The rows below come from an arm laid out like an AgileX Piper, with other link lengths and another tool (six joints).
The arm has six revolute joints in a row. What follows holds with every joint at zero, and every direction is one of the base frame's. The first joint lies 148.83 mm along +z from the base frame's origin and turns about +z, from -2.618 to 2.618 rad. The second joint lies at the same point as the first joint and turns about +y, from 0 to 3.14 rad. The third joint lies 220.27 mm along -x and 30.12 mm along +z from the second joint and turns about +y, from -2.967 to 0 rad. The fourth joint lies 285.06 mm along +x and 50.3 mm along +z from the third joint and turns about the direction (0.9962, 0, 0.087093), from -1.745 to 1.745 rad. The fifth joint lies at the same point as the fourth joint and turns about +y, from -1.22 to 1.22 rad. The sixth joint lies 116.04 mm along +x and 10.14 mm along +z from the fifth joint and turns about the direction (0.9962, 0, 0.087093), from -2.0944 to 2.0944 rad. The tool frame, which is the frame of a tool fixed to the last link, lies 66.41 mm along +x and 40 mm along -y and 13.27 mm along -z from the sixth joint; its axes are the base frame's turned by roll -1.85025, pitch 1.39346 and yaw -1.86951 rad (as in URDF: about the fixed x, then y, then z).
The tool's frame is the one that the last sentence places.
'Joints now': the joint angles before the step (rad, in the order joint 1, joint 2, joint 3, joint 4, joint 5, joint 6). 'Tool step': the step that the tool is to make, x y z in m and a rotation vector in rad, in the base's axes. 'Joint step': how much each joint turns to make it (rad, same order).
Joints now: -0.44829 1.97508 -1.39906 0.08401 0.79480 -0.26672
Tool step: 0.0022 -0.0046 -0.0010 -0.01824 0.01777 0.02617
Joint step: 0.00006 0.02165 -0.02558 -0.02301 0.01286 -0.01515
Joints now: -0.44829 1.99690 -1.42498 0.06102 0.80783 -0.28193
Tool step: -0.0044 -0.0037 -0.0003 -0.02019 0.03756 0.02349
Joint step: -0.00008 0.00622 -0.00674 -0.03802 0.02579 -0.00508
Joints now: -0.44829 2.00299 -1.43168 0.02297 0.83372 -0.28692
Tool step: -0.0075 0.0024 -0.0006 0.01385 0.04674 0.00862
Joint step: 0.00003 0.00067 -0.00368 -0.00826 0.05120 -0.00401
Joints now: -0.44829 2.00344 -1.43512 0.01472 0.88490 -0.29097
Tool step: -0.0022 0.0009 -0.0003 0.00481 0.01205 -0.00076
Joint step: 0.00010 -0.00012 0.00004 -0.00148 0.01301 0.00174
